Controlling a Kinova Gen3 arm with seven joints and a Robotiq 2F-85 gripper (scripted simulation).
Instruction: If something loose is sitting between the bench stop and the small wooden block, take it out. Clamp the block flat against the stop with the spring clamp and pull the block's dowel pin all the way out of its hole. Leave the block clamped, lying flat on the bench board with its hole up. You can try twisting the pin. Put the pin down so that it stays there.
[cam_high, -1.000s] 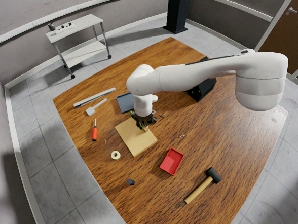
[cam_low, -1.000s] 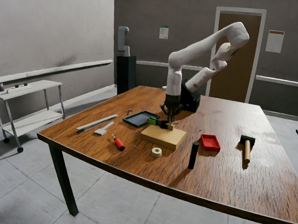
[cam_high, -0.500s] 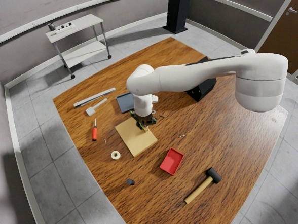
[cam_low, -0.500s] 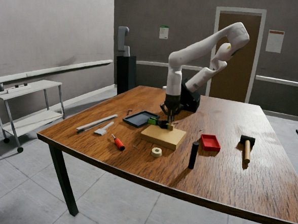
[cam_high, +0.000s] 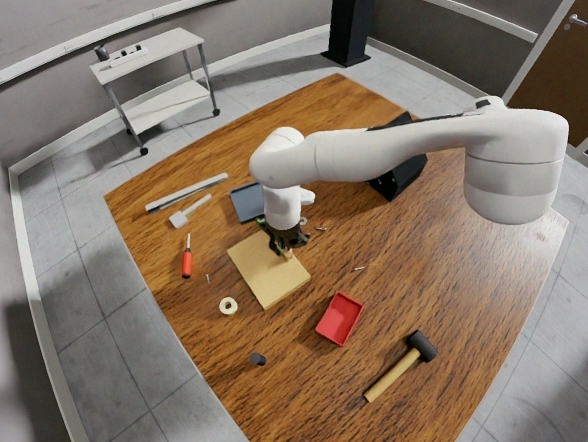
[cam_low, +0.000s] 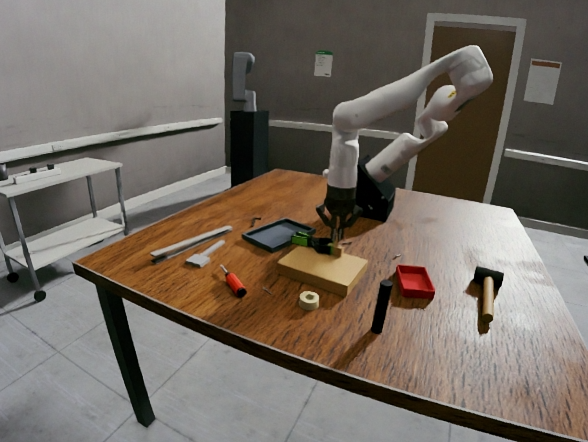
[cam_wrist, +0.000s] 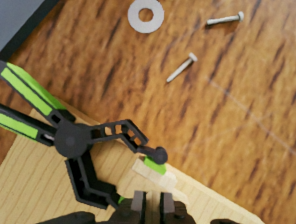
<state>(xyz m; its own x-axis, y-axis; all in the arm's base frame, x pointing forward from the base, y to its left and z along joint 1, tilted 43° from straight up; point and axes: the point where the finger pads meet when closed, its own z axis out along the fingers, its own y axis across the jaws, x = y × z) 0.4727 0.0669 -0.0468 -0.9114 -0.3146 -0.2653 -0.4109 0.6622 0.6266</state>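
My hand is 2 cm above the pale dowel pin. The rest, counted from my hand: wooden block: 5 cm below; then bench board: 5 cm ahead, 1 cm to the right, 7 cm below; then red bin: 1 cm ahead, 23 cm to the left, 8 cm below.
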